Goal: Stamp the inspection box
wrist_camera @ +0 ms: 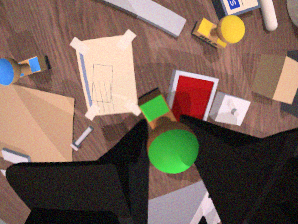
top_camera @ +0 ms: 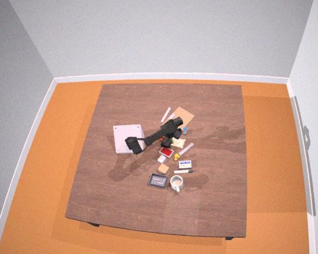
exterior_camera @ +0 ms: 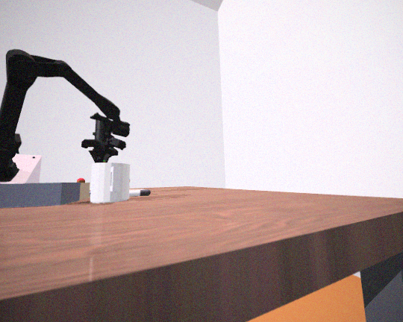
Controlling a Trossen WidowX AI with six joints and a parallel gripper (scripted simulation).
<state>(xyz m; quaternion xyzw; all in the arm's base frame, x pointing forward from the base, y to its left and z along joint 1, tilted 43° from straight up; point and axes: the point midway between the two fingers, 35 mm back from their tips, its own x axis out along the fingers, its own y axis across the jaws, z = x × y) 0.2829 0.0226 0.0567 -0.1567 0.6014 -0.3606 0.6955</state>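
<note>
My gripper tip is 10 cm above the white card, 4 cm to the right of it and 4 cm short of it. Also, from my gripper tip: green stamp right at my gripper tip; red ink pad 9 cm below, 4 cm to the right, 4 cm behind; yellow-knobbed stamp 10 cm to the right, 7 cm below, 4 cm ahead.
</note>
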